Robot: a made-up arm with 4 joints.
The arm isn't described. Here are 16 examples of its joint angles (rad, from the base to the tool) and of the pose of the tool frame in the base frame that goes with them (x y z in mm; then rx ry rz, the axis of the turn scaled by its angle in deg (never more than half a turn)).
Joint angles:
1: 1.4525 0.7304 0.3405 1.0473
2: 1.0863 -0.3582 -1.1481 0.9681
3: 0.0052 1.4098 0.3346 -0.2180
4: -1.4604 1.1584 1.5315 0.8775
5: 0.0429 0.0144 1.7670 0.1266
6: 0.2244 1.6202 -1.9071 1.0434
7: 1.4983 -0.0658 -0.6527 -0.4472
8: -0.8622 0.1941 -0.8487 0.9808
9: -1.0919 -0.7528 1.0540 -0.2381
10: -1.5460 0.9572 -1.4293 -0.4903
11: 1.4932 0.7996 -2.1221 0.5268
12: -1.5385 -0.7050 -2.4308 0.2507
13: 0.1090 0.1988 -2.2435 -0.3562
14: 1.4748 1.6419 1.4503 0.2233
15: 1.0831 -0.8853 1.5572 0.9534
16: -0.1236 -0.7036 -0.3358 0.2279
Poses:
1: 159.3 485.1 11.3 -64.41 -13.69 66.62
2: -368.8 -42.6 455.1 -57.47 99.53 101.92
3: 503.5 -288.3 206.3 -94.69 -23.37 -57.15
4: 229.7 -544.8 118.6 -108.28 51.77 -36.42
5: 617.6 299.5 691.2 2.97 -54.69 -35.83
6: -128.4 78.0 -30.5 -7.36 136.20 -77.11
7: -33.5 135.7 198.8 -52.54 11.96 31.66
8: 160.6 381.5 58.5 23.19 117.62 -21.20
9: 560.6 -276.9 534.7 15.07 -17.88 -115.63
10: -17.2 218.7 244.4 28.84 -110.52 75.60
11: -238.3 -166.5 247.9 -106.00 102.41 -2.79
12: 300.7 333.7 863.7 70.78 136.16 36.56
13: -131.3 188.5 575.9 -90.88 141.01 -5.42
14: 238.6 642.6 406.4 -21.74 -116.44 30.34
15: 209.8 471.9 989.9 46.97 -17.19 48.74
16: 230.6 481.2 363.0 6.31 66.81 2.40
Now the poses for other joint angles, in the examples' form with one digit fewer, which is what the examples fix.
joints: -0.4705 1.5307 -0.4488 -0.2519
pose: -2 -399 273 -121.7 40.5 -100.5
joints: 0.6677 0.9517 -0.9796 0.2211
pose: 100 -89 -13 -83.6 60.9 -29.5
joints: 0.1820 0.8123 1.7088 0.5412
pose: 630 428 351 -51.2 -58.1 3.2
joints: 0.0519 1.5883 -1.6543 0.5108
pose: -165 -73 59 -50.6 124.0 -97.8
